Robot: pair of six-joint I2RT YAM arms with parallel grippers.
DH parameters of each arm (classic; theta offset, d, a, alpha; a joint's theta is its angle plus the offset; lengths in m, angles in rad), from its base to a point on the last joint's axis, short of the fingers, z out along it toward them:
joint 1: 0 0.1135 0.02 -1.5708
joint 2: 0 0 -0.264 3.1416
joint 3: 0.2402 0 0.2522 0
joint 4: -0.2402 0 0.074 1.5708
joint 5: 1.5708 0 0 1.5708
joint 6: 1.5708 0.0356 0 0
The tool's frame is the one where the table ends.
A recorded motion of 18 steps. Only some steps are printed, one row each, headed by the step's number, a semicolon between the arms.
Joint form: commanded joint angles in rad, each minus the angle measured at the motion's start. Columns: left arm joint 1, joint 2, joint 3, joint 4, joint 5, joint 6; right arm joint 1, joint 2, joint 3, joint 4, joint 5, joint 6.
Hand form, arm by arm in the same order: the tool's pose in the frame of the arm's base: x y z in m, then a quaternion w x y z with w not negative. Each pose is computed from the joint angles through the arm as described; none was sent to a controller.
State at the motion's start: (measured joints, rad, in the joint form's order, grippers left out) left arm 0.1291 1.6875 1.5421 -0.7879 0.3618 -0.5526; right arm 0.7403 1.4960 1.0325 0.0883 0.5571 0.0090
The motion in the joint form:
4: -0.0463 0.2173 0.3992 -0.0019 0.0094 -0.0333; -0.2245 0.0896 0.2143 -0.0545 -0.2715 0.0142
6: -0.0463 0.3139 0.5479 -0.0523 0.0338 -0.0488; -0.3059 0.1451 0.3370 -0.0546 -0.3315 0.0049
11: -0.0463 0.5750 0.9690 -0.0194 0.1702 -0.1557; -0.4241 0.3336 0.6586 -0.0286 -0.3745 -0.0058
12: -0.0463 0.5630 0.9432 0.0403 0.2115 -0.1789; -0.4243 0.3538 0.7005 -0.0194 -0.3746 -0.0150
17: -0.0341 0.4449 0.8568 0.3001 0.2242 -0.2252; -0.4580 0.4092 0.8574 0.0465 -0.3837 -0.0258
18: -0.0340 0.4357 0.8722 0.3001 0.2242 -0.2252; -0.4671 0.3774 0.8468 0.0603 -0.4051 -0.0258
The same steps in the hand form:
4: 0.4269 0.0225 0.3585 0.33619 -0.22666 0.87599 -0.26124; 0.3338 0.1777 0.3202 0.59489 -0.11295 0.79455 0.04527
6: 0.4466 0.0233 0.3619 0.33120 -0.22799 0.87353 -0.27436; 0.3628 0.1595 0.3433 0.61857 -0.09495 0.77835 0.05027
11: 0.4996 0.0233 0.3798 0.37425 -0.20758 0.82784 -0.36267; 0.4270 0.1329 0.3857 0.67793 -0.05286 0.73206 0.04137
12: 0.5006 0.0222 0.3832 0.38104 -0.19689 0.81690 -0.38564; 0.4315 0.1343 0.3931 0.68905 -0.05349 0.72158 0.04090
17: 0.4819 0.0261 0.4366 0.48805 -0.15247 0.75378 -0.41276; 0.4443 0.1225 0.4321 0.74631 -0.03445 0.66340 0.04168
18: 0.4773 0.0258 0.4458 0.49744 -0.14687 0.74823 -0.41369; 0.4359 0.1165 0.4437 0.75748 -0.03664 0.65008 0.04785

